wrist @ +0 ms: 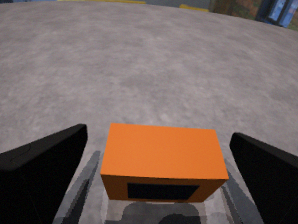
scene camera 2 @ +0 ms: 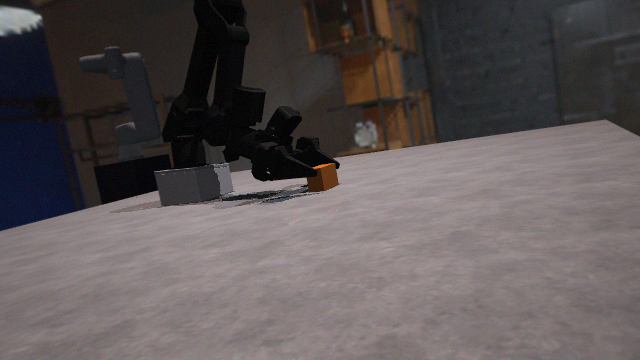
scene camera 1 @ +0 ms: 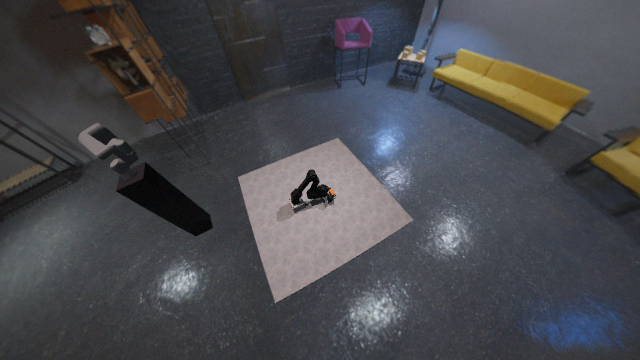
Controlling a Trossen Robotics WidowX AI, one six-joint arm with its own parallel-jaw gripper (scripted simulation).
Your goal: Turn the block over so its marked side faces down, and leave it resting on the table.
Labels:
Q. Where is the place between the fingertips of my gripper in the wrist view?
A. At 161,135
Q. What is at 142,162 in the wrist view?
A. An orange block.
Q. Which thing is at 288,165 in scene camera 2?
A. My gripper.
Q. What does my gripper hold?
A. Nothing.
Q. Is my gripper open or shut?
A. Open.

